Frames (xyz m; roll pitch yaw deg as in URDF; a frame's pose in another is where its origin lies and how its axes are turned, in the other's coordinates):
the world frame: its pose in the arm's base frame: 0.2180 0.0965 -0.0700 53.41 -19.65 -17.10
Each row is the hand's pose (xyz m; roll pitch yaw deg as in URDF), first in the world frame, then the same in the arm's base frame.
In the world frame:
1: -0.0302 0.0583 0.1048 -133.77 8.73 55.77
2: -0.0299 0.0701 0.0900 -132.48 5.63 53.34
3: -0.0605 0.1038 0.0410 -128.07 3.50 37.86
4: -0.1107 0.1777 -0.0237 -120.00 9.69 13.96
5: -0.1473 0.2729 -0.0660 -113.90 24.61 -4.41
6: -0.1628 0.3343 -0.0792 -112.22 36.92 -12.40
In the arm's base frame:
1: 0.1412 0.0685 0.0228 -121.52 -46.03 44.20
2: 0.1468 0.0865 0.0235 -116.58 -48.45 39.65
3: 0.1374 0.1516 0.0112 -95.22 -43.94 18.01
4: 0.1138 0.2593 0.0138 -74.39 -24.02 0.55
5: 0.0910 0.3612 0.0498 -62.65 -1.04 -0.08
6: 0.0777 0.4147 0.0836 -56.30 11.80 5.74

